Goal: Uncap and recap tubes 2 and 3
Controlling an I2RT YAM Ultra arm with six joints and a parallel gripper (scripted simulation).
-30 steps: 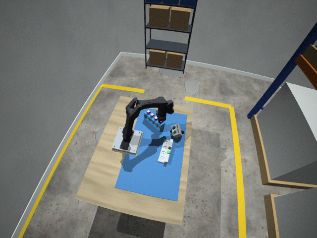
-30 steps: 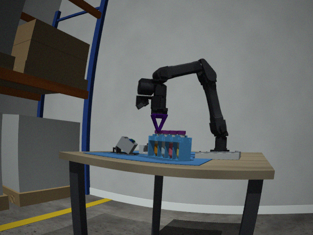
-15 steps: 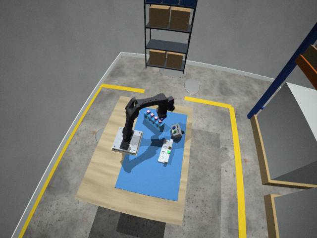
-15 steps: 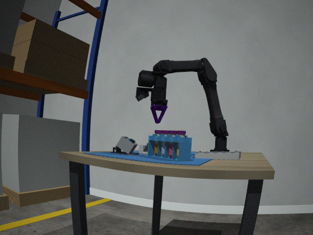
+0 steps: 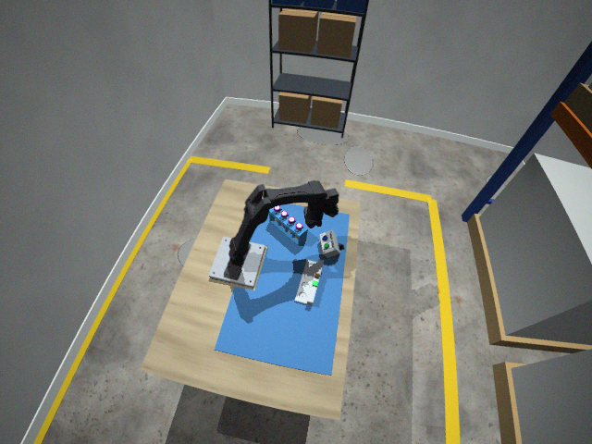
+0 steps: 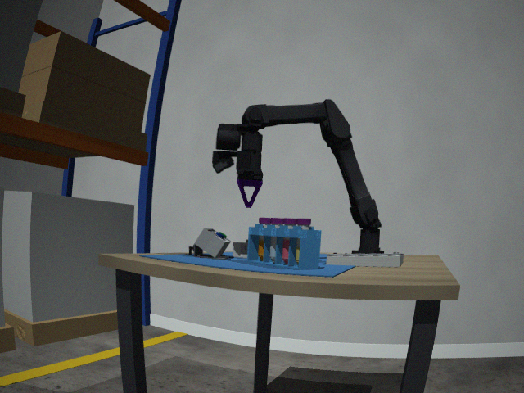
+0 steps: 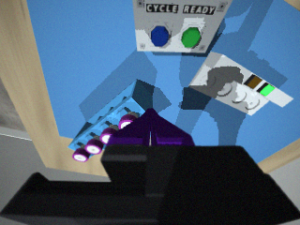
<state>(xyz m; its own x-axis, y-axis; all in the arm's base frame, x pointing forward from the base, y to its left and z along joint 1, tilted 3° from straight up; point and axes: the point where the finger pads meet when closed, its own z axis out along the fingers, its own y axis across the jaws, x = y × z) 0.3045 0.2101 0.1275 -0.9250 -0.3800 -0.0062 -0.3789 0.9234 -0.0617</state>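
Right now the green key is 90 mm below my hand, 90 mm ahead of it and 30 mm to the right of it. Round my hand: grey key desk 100 mm below, 100 mm ahead; blue key 90 mm below, 80 mm ahead, 20 mm to the left.
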